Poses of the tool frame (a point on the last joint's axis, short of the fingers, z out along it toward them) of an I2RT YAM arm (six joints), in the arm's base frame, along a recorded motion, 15 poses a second.
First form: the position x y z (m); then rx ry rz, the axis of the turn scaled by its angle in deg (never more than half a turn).
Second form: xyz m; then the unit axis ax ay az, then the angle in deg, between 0 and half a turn. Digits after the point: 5 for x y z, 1 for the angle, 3 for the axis.
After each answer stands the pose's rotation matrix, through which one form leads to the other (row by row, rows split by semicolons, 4 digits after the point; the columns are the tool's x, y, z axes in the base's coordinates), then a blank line. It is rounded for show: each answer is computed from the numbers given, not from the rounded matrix.
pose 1, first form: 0.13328 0.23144 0.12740 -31.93 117.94 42.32
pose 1, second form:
0.13328 0.23144 0.12740 -0.247 0.912 0.327 129.3
-0.5339 -0.6211 0.5737; -0.1147 0.7254 0.6787; -0.8378 0.2965 -0.4585

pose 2, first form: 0.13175 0.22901 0.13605 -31.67 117.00 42.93
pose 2, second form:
0.13175 0.22901 0.13605 -0.246 0.910 0.334 128.6
-0.5252 -0.6248 0.5777; -0.1029 0.7205 0.6857; -0.8447 0.3007 -0.4427

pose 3, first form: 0.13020 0.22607 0.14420 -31.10 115.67 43.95
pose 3, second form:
0.13020 0.22607 0.14420 -0.244 0.907 0.344 127.6
-0.5143 -0.6288 0.5832; -0.0828 0.7133 0.6959; -0.8536 0.3096 -0.4189

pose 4, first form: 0.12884 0.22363 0.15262 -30.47 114.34 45.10
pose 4, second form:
0.12884 0.22363 0.15262 -0.241 0.903 0.356 126.6
-0.5043 -0.6327 0.5877; -0.0611 0.7050 0.7065; -0.8614 0.3204 -0.3942

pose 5, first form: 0.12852 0.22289 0.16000 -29.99 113.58 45.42
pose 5, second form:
0.12852 0.22289 0.16000 -0.238 0.902 0.361 125.9
-0.4971 -0.6327 0.5938; -0.0488 0.7036 0.7089; -0.8663 0.3234 -0.3806

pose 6, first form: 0.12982 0.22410 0.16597 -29.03 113.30 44.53
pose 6, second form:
0.12982 0.22410 0.16597 -0.232 0.905 0.356 125.2
-0.4909 -0.6218 0.6102; -0.0400 0.7157 0.6972; -0.8703 0.3179 -0.3762

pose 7, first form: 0.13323 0.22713 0.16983 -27.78 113.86 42.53
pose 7, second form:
0.13323 0.22713 0.16983 -0.223 0.913 0.341 124.7
-0.4911 -0.5998 0.6318; -0.0387 0.7395 0.6720; -0.8703 0.3055 -0.3864

